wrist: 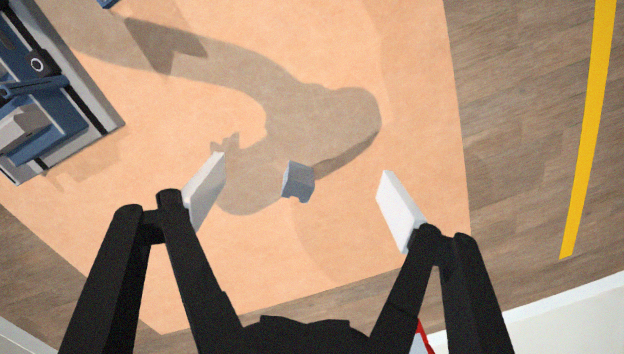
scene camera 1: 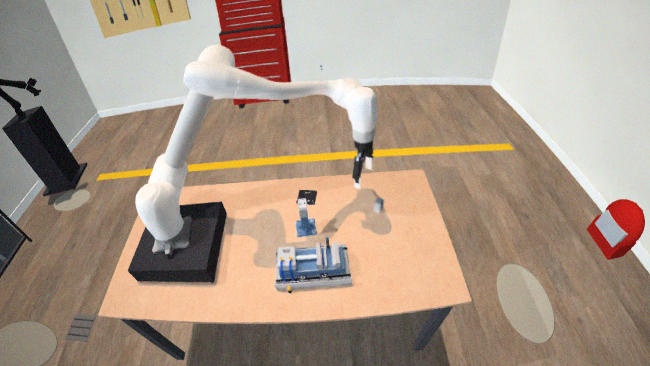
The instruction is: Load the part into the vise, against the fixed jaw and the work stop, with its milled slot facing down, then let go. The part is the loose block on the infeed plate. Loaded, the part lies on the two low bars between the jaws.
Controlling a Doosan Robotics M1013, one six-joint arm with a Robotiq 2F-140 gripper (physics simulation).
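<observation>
The part, a small grey block, stands on the tabletop to the right of the vise. A small notch shows at its lower edge in the wrist view. My gripper is open and empty, with pale fingertips wide apart. It hangs above the table, tilted; in the wrist view the block shows between the fingertips, farther down. The blue and grey vise stands at the front middle of the table, with no block visible between its jaws. A far-right jaw shows in both views.
A small stand with a blue base rises behind the vise. A black plate shows behind its top. The arm's black base block is at the left of the wooden table. The arm's shadow falls around the block.
</observation>
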